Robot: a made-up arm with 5 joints.
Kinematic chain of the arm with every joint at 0, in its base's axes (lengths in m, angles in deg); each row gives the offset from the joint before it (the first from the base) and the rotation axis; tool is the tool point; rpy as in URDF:
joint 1: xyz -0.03 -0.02 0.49 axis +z
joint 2: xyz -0.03 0.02 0 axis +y
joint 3: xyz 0.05 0 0.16 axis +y
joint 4: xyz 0.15 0 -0.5 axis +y
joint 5: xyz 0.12 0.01 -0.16 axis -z
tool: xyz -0.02 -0.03 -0.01 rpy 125.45 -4 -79.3
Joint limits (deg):
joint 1: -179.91..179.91
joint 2: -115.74..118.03
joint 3: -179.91..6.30
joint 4: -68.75..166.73
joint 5: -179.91..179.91
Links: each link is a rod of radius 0.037 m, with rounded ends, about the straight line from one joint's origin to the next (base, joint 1, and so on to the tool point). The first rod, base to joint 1, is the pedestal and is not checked.
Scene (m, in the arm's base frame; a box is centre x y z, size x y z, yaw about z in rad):
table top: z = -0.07
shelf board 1: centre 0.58 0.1 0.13 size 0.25 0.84 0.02 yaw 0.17
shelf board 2: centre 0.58 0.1 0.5 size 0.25 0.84 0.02 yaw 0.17
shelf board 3: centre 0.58 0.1 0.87 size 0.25 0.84 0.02 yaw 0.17
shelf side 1: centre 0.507 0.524 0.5 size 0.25 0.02 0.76 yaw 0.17
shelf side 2: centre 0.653 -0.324 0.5 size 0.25 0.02 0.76 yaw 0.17
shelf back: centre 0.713 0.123 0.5 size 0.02 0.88 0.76 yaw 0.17
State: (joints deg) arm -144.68 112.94 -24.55 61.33 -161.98
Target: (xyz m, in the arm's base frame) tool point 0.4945 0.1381 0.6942
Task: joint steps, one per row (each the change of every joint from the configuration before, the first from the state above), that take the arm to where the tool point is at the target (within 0.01 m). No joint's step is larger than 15 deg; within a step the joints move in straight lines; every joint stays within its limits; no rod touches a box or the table.
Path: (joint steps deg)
1: 3.38 -5.64 0.46 13.71 -1.06
2: 3.38 -5.65 0.46 13.71 -1.05
3: 3.38 -5.64 0.47 13.71 -1.06
4: 3.38 -5.64 0.46 13.72 -1.05
5: -9.77 11.54 13.39 1.52 -0.15
6: -9.78 11.54 13.39 1.52 -0.14
7: -1.76 1.14 0.01 -13.85 1.13
8: -1.76 1.15 0.01 -13.86 1.14
9: -1.76 1.14 0.01 -13.85 1.13
10: -1.75 1.15 0.01 -13.86 1.13

